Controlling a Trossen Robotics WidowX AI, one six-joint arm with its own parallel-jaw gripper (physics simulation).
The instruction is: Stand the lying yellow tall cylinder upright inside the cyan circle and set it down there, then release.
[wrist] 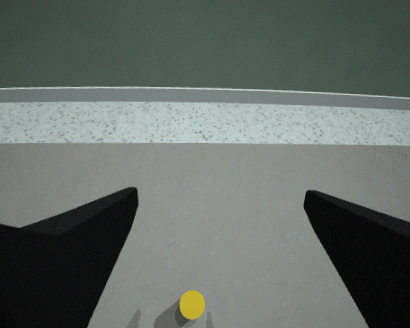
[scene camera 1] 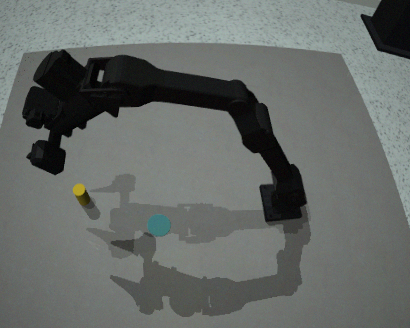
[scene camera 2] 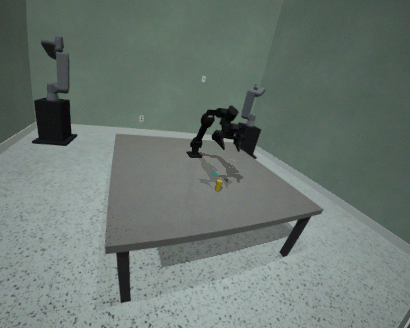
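Pixels of known places: gripper, fingertip midpoint: (wrist: 222,197) (scene camera 1: 32,137) (scene camera 2: 231,150); arm's base, link origin: (scene camera 1: 283,202) (scene camera 2: 194,153).
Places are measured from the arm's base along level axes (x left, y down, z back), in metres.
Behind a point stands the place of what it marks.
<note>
The yellow tall cylinder (scene camera 1: 81,195) @[y -0.048, x 0.036, z -0.526 m] (scene camera 2: 219,186) @[y -0.022, x 0.022, z -0.551 m] (wrist: 192,305) @[y -0.051, x 0.021, z -0.534 m] stands upright on the table, outside the cyan circle. In scene view 1 it is left of the circle; its round top shows near the bottom edge of the wrist view. The cyan circle (scene camera 1: 159,225) @[y 0.014, x 0.075, z -0.327 m] (scene camera 2: 214,174) @[y 0.014, x 0.072, z -0.336 m] is a flat disc on the table; it does not show in the wrist view. My gripper (scene camera 1: 31,136) @[y -0.270, x 0.013, z -0.590 m] (scene camera 2: 230,149) @[y -0.270, x 0.013, z -0.590 m] (wrist: 222,197) @[y -0.270, x 0.013, z -0.590 m] is open with nothing between its fingers. It hangs above the table, higher than the cylinder and apart from it.
The grey table (scene camera 1: 325,150) @[y 0.015, x -0.190, z 0.173 m] (scene camera 2: 150,200) @[y 0.015, x -0.378, z -0.644 m] carries the arm's base (scene camera 1: 267,205) @[y -0.003, x 0.012, z -0.047 m] (scene camera 2: 194,154) @[y -0.004, x -0.011, z -0.034 m], to the right of the circle in scene view 1. Arm shadows fall around the circle. Two grey arms on black pedestals (scene camera 2: 53,120) (scene camera 2: 251,135) stand on the floor beyond the table.
</note>
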